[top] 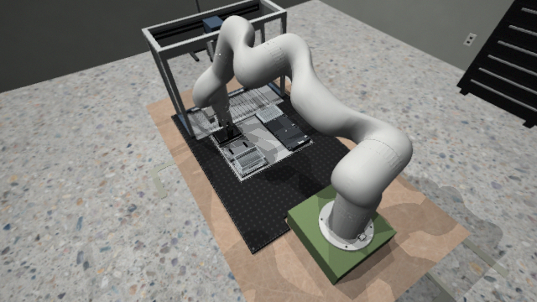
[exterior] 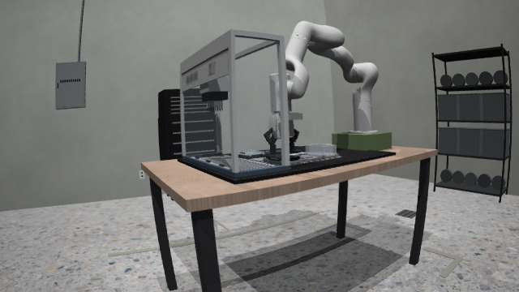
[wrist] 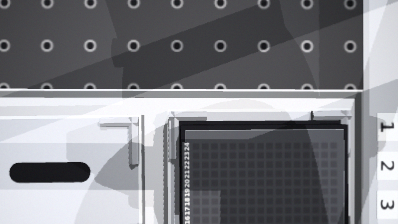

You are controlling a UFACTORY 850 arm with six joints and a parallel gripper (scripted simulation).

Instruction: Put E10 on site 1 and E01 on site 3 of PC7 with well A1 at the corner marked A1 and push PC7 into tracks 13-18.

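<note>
The dark 384-well plate E10 is 30 mm below my hand. Round my hand: nest S2 (110 mm behind, 40 mm below); then deep-well block E07 (220 mm behind, 10 mm below); then 96-well plate E01 (10 mm behind, 260 mm to the right, 30 mm below).
</note>
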